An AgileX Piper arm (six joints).
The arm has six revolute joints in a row. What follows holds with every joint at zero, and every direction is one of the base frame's. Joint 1 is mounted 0.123 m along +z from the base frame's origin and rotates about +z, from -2.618 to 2.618 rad. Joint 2 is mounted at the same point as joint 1 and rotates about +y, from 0 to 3.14 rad. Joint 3 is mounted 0.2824 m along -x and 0.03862 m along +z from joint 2 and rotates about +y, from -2.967 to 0 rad. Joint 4 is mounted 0.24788 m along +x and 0.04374 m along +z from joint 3 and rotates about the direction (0.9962, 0, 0.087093), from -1.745 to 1.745 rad. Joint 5 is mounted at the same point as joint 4 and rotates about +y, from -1.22 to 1.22 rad. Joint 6 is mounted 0.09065 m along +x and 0.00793 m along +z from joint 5 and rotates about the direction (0.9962, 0, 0.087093), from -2.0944 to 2.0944 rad. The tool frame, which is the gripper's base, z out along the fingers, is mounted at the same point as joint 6; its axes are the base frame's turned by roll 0, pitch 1.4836 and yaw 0 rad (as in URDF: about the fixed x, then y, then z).
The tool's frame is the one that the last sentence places.
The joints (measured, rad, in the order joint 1, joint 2, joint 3, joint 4, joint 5, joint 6), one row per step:
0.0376, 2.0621, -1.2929, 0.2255, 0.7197, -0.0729
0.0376, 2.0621, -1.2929, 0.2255, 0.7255, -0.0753
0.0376, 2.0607, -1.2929, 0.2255, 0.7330, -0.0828
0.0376, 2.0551, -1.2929, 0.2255, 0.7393, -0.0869
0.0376, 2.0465, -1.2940, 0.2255, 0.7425, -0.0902
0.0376, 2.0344, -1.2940, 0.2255, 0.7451, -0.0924
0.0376, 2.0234, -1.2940, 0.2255, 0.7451, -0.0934
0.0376, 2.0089, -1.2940, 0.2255, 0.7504, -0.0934
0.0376, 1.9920, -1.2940, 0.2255, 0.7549, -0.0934
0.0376, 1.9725, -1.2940, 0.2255, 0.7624, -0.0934
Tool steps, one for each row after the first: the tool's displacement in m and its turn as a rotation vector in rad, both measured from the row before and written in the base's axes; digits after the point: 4 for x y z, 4 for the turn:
-0.0005, 0.0001, -0.0001, 0.0002, 0.0053, 0.0033
-0.0007, 0.0001, 0.0004, -0.0004, 0.0048, 0.0086
-0.0006, 0.0001, 0.0021, 0.0002, -0.0001, 0.0051
-0.0001, 0.0000, 0.0036, 0.0002, -0.0071, 0.0038
-0.0003, 0.0000, 0.0047, 0.0003, -0.0099, 0.0026
-0.0002, 0.0000, 0.0043, 0.0002, -0.0112, 0.0010
-0.0007, 0.0001, 0.0056, 0.0011, -0.0093, 0.0010
-0.0008, 0.0000, 0.0065, 0.0011, -0.0125, 0.0008
-0.0013, 0.0001, 0.0074, 0.0014, -0.0121, 0.0014

